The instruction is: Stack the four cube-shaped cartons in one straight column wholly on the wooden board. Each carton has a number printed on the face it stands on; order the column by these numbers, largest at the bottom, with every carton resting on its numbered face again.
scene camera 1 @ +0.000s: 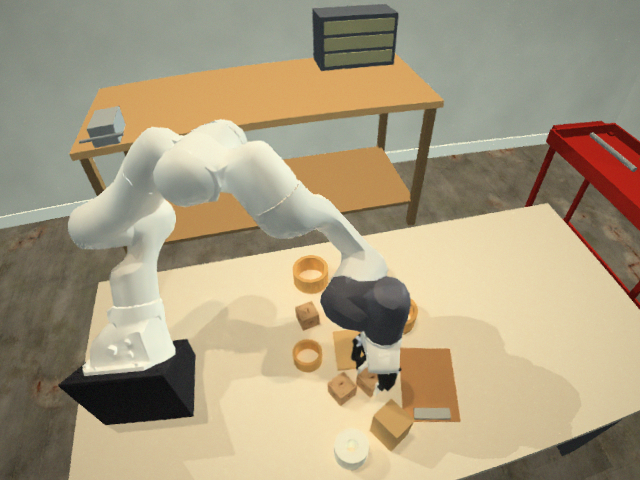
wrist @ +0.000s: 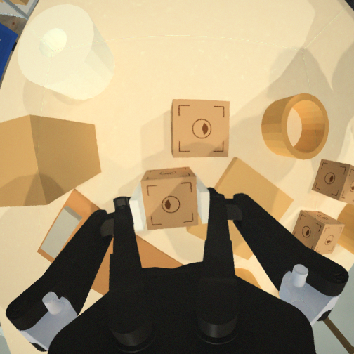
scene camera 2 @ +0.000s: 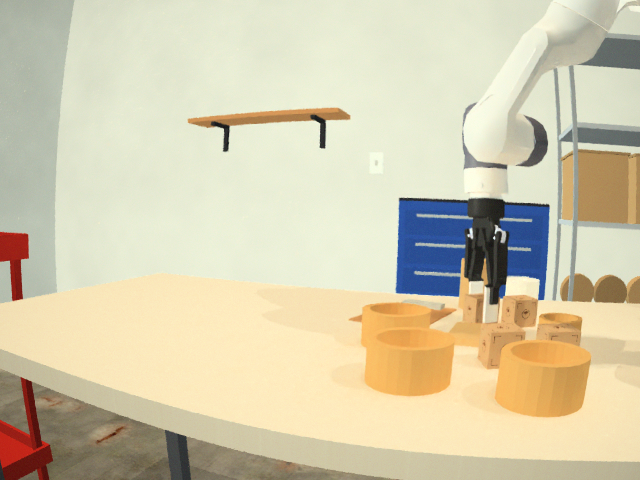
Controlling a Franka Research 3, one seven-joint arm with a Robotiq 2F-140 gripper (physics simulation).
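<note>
My gripper [scene camera 1: 370, 381] [scene camera 2: 483, 304] [wrist: 169, 187] points down and is shut on a brown carton [scene camera 1: 366, 379] [scene camera 2: 472, 308] [wrist: 171, 202], one pad on each side, near table level. A second carton [scene camera 1: 342, 388] [scene camera 2: 519, 310] [wrist: 201, 128] stands close beside it. A third carton [scene camera 1: 307, 315] [scene camera 2: 558, 334] [wrist: 336, 179] and a fourth carton [scene camera 2: 501, 344] [wrist: 318, 232] stand farther off; the arm hides the fourth in scene camera 1. Visible faces show round marks and corner brackets; the undersides are hidden. A light tan square board [scene camera 1: 343, 351] [wrist: 265, 200] lies near the gripper, partly covered from view.
A brown rectangular sheet [scene camera 1: 429, 377] bears a grey strip [scene camera 1: 432, 413] [wrist: 61, 231]. A large tan box [scene camera 1: 392, 423] [wrist: 65, 155] and a white cylinder [scene camera 1: 351, 448] [wrist: 65, 50] stand near the held carton. Several orange rings [scene camera 1: 307, 364] [scene camera 2: 408, 369] stand around the cartons.
</note>
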